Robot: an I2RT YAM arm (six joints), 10 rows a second.
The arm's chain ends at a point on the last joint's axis. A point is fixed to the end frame.
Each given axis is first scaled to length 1.
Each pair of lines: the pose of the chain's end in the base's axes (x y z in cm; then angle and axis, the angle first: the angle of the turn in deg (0 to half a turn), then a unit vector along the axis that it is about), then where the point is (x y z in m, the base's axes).
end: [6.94 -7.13 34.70 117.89 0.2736 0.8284 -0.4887]
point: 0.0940 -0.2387 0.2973
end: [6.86 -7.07 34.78 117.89 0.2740 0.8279 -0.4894]
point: 0.0930 -0.2382 0.2982
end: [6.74 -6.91 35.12 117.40 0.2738 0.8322 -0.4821]
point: 0.0942 -0.2358 0.3002
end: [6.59 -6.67 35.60 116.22 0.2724 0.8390 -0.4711]
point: 0.0975 -0.2321 0.3036
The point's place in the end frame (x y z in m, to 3 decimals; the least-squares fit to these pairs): 0.054 -0.054 0.159
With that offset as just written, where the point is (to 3 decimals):
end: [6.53 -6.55 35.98 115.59 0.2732 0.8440 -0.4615]
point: 0.100 -0.230 0.306
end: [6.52 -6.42 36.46 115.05 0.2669 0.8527 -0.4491]
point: 0.104 -0.227 0.308
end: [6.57 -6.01 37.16 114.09 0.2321 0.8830 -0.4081]
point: 0.119 -0.216 0.309
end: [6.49 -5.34 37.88 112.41 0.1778 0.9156 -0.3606]
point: 0.137 -0.200 0.312
